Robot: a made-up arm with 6 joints. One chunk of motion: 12 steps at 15 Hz.
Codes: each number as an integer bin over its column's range. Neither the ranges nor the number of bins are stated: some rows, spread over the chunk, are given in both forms.
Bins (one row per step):
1: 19 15 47 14 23 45
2: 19 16 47 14 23 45
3: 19 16 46 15 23 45
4: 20 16 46 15 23 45
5: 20 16 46 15 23 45
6: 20 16 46 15 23 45
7: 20 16 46 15 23 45
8: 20 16 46 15 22 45
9: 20 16 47 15 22 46
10: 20 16 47 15 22 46
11: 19 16 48 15 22 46
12: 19 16 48 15 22 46
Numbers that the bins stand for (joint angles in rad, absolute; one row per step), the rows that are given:
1: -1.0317 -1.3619 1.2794 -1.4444 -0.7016 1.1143
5: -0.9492 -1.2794 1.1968 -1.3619 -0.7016 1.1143
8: -0.9492 -1.2794 1.1968 -1.3619 -0.7841 1.1143
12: -1.0317 -1.2794 1.3619 -1.3619 -0.7841 1.1968
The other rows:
2: -1.0317 -1.2794 1.2794 -1.4444 -0.7016 1.1143
3: -1.0317 -1.2794 1.1968 -1.3619 -0.7016 1.1143
4: -0.9492 -1.2794 1.1968 -1.3619 -0.7016 1.1143
6: -0.9492 -1.2794 1.1968 -1.3619 -0.7016 1.1143
7: -0.9492 -1.2794 1.1968 -1.3619 -0.7016 1.1143
9: -0.9492 -1.2794 1.2794 -1.3619 -0.7841 1.1968
10: -0.9492 -1.2794 1.2794 -1.3619 -0.7841 1.1968
11: -1.0317 -1.2794 1.3619 -1.3619 -0.7841 1.1968

